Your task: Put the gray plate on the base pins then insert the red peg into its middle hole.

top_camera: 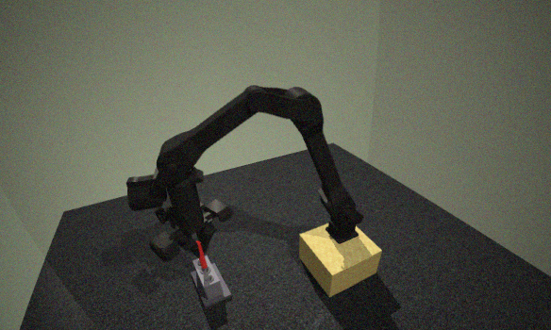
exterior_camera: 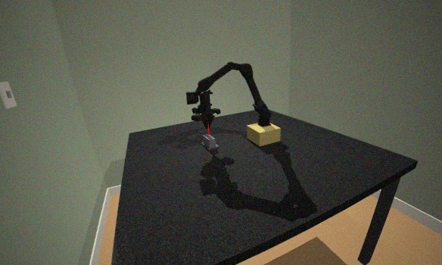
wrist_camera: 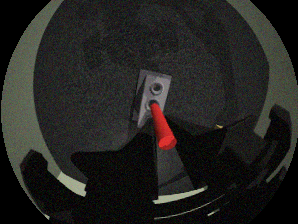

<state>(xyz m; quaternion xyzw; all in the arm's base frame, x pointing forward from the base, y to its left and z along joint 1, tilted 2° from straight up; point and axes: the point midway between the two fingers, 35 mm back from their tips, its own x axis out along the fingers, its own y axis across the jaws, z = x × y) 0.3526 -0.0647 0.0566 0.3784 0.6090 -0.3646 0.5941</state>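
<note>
Now: the gray plate 7 cm below my gripper tip. Also, from my gripper tip: base: 10 cm below; then red peg: right at my gripper tip.
</note>
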